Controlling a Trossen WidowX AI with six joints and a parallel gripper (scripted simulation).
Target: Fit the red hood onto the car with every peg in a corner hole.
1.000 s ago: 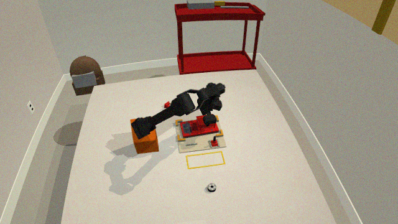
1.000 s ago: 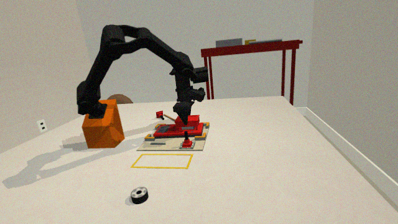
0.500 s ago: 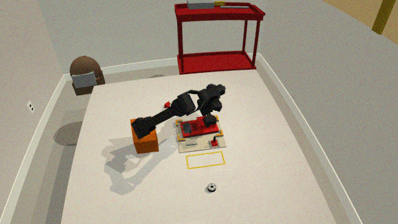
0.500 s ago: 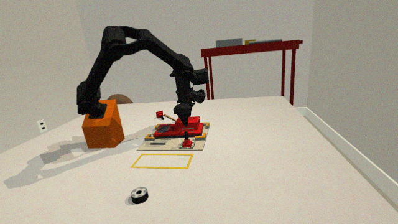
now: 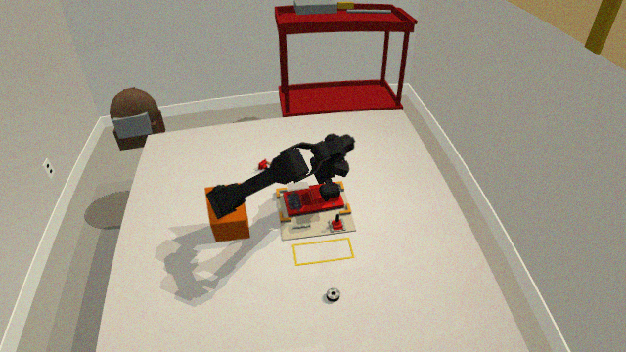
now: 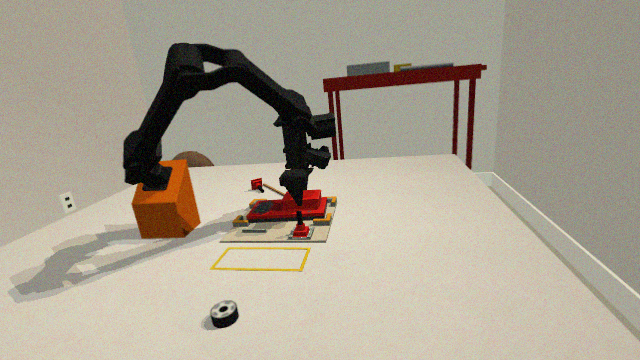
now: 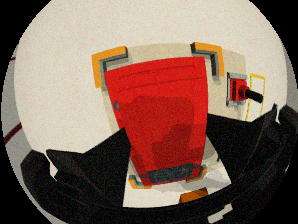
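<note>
Now: gripper tip 10 mm below the red hood. Round my gripper tip: black-and-white disc: 390 mm to the right, 50 mm behind, 30 mm below.
</note>
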